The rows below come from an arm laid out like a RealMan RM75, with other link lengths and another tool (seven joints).
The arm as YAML. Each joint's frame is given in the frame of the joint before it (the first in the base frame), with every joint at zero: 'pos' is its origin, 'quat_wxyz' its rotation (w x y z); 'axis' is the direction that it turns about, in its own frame. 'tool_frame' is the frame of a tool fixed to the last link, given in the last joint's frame.
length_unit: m
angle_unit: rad
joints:
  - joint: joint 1
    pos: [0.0, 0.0, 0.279]
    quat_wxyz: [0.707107, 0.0, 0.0, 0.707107]
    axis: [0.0, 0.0, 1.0]
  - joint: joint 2
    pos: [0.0, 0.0, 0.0]
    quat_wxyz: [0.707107, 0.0, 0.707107, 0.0]
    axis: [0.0, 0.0, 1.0]
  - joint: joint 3
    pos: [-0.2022, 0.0, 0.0]
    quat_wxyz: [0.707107, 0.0, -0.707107, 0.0]
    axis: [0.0, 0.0, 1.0]
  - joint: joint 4
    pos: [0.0, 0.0, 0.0]
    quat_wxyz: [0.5, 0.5, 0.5, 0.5]
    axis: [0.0, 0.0, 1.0]
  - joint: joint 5
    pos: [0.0, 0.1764, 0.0]
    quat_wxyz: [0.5, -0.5, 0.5, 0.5]
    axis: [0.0, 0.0, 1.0]
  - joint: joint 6
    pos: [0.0, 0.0, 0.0]
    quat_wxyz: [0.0, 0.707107, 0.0, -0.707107]
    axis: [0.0, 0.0, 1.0]
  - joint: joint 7
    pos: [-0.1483, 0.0, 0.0]
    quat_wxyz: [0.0, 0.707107, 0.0, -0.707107]
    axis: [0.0, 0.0, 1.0]
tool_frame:
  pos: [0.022, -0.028, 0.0]
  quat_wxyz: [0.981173, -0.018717, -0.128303, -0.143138]
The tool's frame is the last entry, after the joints.
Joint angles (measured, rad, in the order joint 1, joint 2, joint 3, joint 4, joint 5, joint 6, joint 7), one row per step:
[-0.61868 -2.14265 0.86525 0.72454 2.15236 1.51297 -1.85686]
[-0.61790 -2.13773 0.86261 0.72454 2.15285 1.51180 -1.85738]
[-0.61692 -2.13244 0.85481 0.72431 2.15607 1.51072 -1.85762]
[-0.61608 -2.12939 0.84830 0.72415 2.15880 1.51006 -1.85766]
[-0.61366 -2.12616 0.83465 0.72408 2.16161 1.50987 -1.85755]
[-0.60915 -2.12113 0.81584 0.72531 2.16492 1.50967 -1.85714]
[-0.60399 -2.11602 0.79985 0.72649 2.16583 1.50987 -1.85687]
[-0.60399 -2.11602 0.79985 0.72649 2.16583 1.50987 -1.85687]
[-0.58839 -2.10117 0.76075 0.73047 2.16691 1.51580 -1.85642]
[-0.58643 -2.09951 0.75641 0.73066 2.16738 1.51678 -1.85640]
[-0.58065 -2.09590 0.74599 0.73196 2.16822 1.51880 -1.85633]
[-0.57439 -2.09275 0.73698 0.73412 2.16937 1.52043 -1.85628]
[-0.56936 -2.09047 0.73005 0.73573 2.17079 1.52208 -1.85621]
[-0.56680 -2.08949 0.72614 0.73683 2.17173 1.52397 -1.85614]
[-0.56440 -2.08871 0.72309 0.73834 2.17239 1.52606 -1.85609]
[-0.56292 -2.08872 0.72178 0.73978 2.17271 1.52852 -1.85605]
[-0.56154 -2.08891 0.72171 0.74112 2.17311 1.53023 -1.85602]
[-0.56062 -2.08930 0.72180 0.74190 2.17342 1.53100 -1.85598]
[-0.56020 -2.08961 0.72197 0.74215 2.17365 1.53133 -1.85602]
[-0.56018 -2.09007 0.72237 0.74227 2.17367 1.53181 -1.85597]
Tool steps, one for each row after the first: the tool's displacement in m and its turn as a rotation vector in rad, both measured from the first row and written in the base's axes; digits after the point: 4 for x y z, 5 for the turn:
[-0.0015 0.0009 0.0019 0.00534 0.00357 0.00302]
[-0.0036 0.0020 0.0043 0.01316 0.00733 0.00875]
[-0.0050 0.0026 0.0058 0.01872 0.00933 0.01331]
[-0.0071 0.0033 0.0081 0.02894 0.00792 0.02294]
[-0.0102 0.0044 0.0117 0.04456 0.00641 0.03628]
[-0.0131 0.0051 0.0151 0.05892 0.00404 0.04882]
[-0.0131 0.0051 0.0151 0.05892 0.00404 0.04882]
[-0.0211 0.0059 0.0243 0.09222 -0.00243 0.08001]
[-0.0221 0.0058 0.0253 0.09533 -0.00302 0.08375]
[-0.0246 0.0055 0.0277 0.10362 -0.00447 0.09336]
[-0.0272 0.0050 0.0299 0.11145 -0.00479 0.10233]
[-0.0292 0.0044 0.0316 0.11679 -0.00481 0.10932]
[-0.0302 0.0040 0.0324 0.11890 -0.00529 0.11256]
[-0.0309 0.0036 0.0332 0.12053 -0.00571 0.11490]
[-0.0312 0.0032 0.0334 0.12025 -0.00648 0.11538]
[-0.0314 0.0028 0.0335 0.11952 -0.00645 0.11544]
[-0.0315 0.0026 0.0335 0.11899 -0.00642 0.11559]
[-0.0315 0.0024 0.0334 0.11847 -0.00642 0.11572]
[-0.0314 0.0023 0.0332 0.11761 -0.00674 0.11529]

